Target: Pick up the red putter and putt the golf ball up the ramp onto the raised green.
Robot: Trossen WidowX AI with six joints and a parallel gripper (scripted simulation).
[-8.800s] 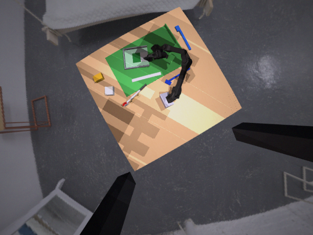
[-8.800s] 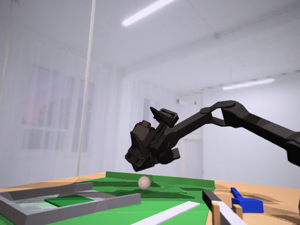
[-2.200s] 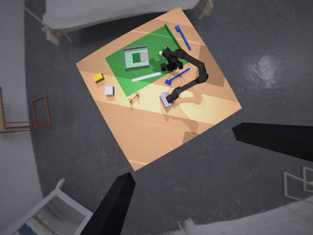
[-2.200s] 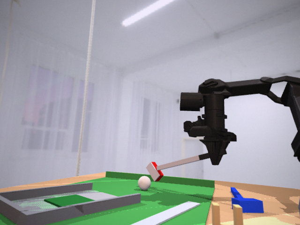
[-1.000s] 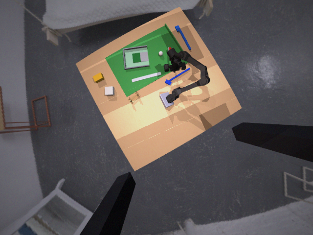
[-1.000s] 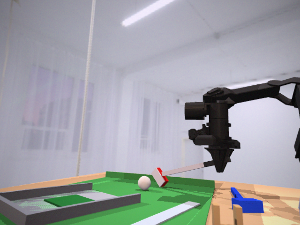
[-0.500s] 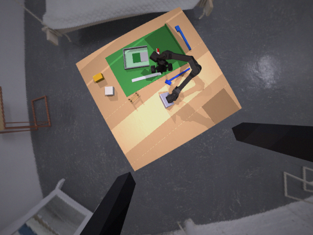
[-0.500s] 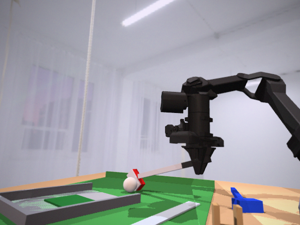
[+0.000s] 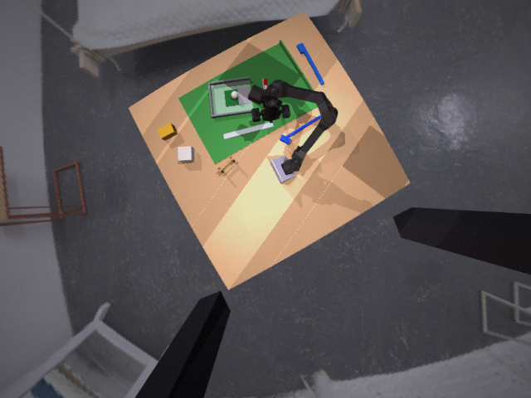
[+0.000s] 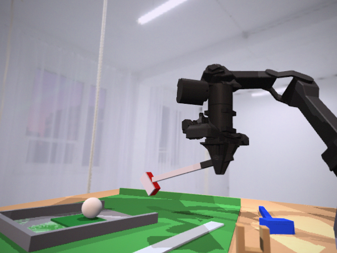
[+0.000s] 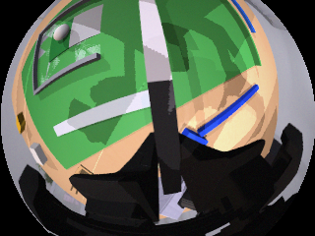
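My gripper tip is 11 cm short of the red putter and 3 cm to the left of it. From my gripper tip the other things lie so: white golf ball: 26 cm ahead, 11 cm to the left, 8 cm below; then blue putter: 9 cm behind, 16 cm to the right, 10 cm below; then green mat: 21 cm ahead, 4 cm to the left, 11 cm below.
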